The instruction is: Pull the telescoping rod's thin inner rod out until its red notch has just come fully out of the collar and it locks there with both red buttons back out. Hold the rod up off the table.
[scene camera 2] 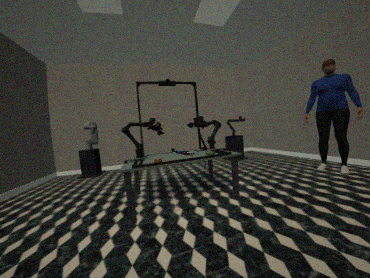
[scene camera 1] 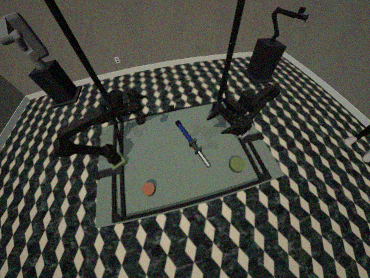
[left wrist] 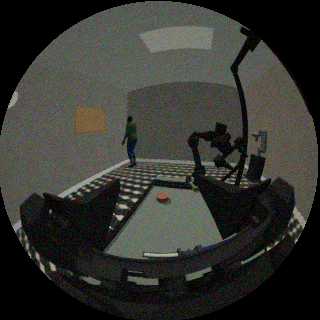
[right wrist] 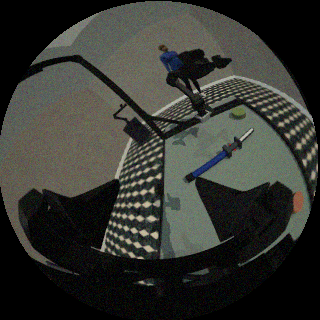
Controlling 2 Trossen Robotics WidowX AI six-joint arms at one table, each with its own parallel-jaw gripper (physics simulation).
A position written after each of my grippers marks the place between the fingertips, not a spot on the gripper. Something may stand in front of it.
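Left gripper (left wrist: 158, 180): open, holding nothing. Right gripper (right wrist: 157, 182): open, holding nothing.
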